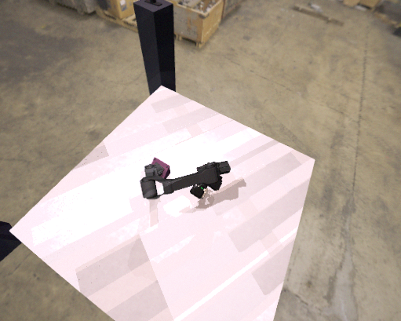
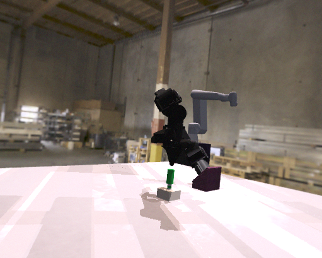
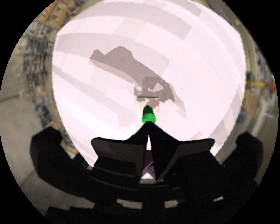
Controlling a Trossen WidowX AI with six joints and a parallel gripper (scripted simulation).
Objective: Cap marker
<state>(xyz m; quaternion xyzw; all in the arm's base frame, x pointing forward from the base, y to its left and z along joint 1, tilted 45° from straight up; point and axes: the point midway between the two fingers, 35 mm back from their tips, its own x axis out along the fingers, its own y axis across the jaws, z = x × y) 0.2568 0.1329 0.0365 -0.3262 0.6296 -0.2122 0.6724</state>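
Right now my gripper tip is 40 mm above the green cap. From my gripper tip the other things lie so: white holder block (100 mm below).
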